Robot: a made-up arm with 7 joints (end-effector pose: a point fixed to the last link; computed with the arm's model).
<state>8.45 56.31 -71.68 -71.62 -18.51 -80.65 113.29</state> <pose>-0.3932 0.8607 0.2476 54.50 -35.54 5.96</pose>
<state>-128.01 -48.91 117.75 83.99 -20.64 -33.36 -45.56</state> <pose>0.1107 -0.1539 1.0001 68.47 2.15 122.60</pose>
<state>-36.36 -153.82 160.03 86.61 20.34 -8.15 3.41</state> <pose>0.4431 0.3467 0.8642 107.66 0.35 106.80</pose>
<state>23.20 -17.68 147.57 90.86 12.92 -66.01 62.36</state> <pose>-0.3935 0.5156 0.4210 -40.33 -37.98 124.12</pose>
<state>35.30 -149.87 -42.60 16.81 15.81 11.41 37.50</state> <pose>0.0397 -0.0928 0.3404 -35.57 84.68 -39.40</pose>
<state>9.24 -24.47 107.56 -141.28 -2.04 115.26 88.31</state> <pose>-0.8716 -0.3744 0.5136 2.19 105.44 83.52</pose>
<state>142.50 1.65 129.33 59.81 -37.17 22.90 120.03</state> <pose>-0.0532 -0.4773 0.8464 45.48 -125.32 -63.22</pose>
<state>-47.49 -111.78 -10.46 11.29 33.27 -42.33 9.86</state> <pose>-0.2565 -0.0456 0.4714 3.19 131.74 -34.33</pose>
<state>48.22 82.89 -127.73 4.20 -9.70 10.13 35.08</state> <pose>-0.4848 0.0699 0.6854 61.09 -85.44 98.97</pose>
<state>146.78 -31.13 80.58 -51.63 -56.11 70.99 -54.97</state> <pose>0.3032 -0.5243 0.7447 86.76 -48.04 141.40</pose>
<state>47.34 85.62 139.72 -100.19 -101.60 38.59 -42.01</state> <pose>0.3047 -0.0534 0.9796 -38.32 -1.61 -56.66</pose>
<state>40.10 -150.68 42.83 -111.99 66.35 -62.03 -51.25</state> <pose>0.2996 -0.2729 1.0920 98.30 -68.26 80.35</pose>
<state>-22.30 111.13 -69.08 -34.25 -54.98 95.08 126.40</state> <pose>-0.9279 0.6187 0.1338 20.43 71.54 9.15</pose>
